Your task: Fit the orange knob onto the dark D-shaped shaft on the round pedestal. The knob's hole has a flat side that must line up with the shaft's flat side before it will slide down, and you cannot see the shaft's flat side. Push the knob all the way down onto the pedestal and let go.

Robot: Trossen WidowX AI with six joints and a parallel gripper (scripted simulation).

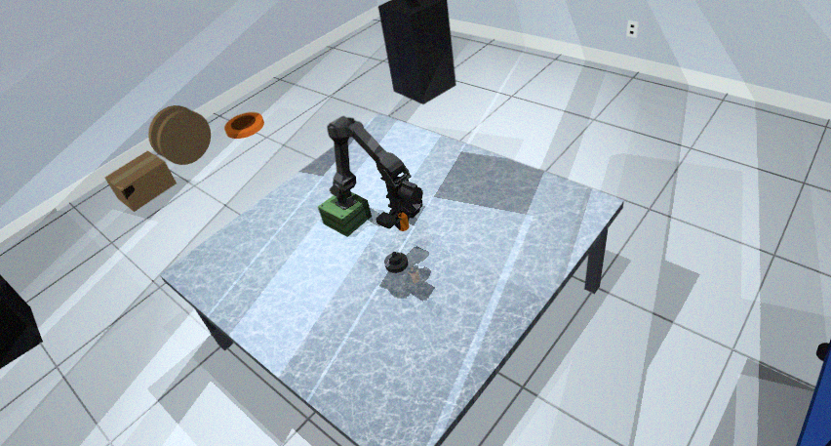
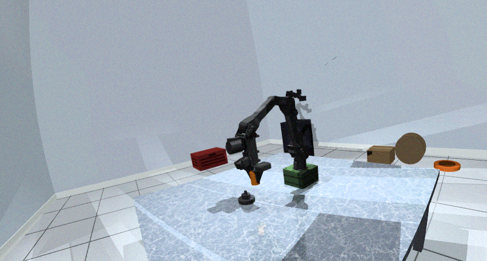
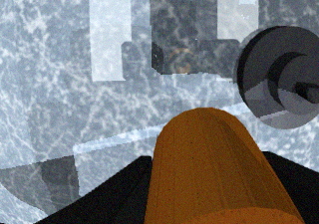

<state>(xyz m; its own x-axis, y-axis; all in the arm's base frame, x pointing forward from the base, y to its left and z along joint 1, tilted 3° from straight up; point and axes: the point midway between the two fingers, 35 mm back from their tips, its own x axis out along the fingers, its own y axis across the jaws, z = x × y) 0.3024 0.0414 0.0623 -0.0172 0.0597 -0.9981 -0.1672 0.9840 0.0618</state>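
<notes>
My gripper tip is now 2 cm short of the round dark pedestal, 8 cm to the left of it and 9 cm above it. From my gripper tip the other things lie so: orange knob: 2 cm above.
</notes>
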